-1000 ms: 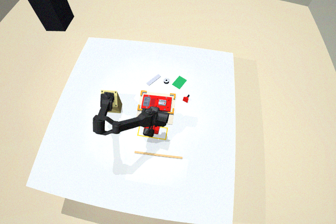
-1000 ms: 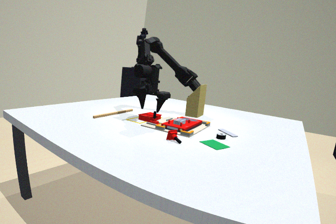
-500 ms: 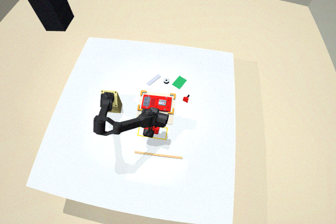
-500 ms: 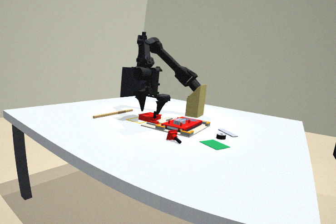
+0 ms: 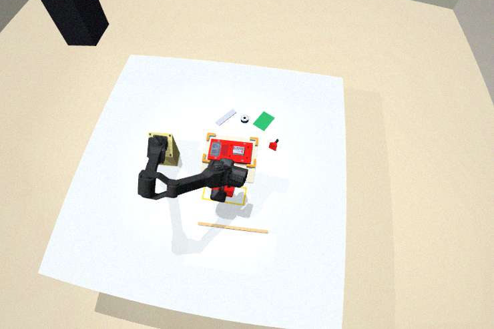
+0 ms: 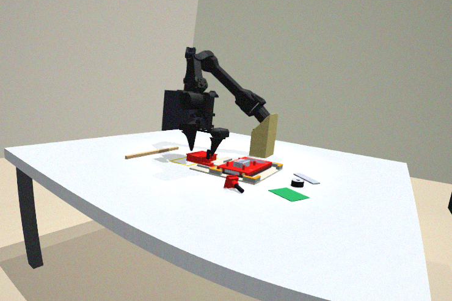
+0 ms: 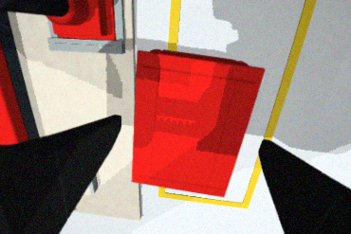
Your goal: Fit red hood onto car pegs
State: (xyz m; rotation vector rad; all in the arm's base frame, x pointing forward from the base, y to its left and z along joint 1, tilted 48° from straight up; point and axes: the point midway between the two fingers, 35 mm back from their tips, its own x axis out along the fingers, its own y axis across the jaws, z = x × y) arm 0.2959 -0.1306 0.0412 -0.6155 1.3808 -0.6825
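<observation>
The red hood lies 1 cm below my gripper tip. The rest, counted from my gripper tip: grey engine block (4 cm ahead, 19 cm to the left); then jig (1 cm ahead, 17 cm to the left, 1 cm below); then wooden stick (6 cm ahead, 17 cm to the right, 2 cm below).
</observation>
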